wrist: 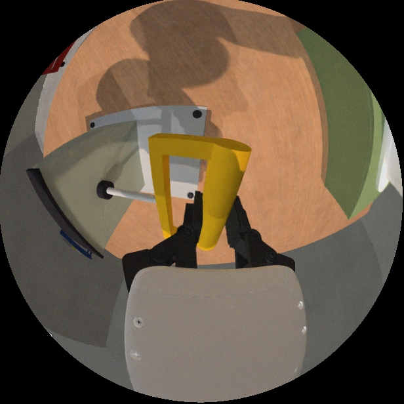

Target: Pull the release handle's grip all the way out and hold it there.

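Observation:
The release handle's yellow grip (222,187) is a D-shaped loop in the middle of the wrist view. My gripper (213,203) is shut on its thick round bar, with one black finger inside the loop and the other outside. A pale rod (132,194) runs from a black collar (104,190) on the housing to the near side of the grip. The beige-grey housing (80,175) stands at the left on a light grey base plate (175,117). A stretch of rod shows between collar and grip. The rod's end at the grip is hidden.
The wooden table top (280,125) lies beneath. A green block-like object (350,110) stands at the right. A dark edge strip (62,212) and a blue part (75,244) are on the housing's left side. A red object (57,61) shows at the upper left. Shadows fall at the top.

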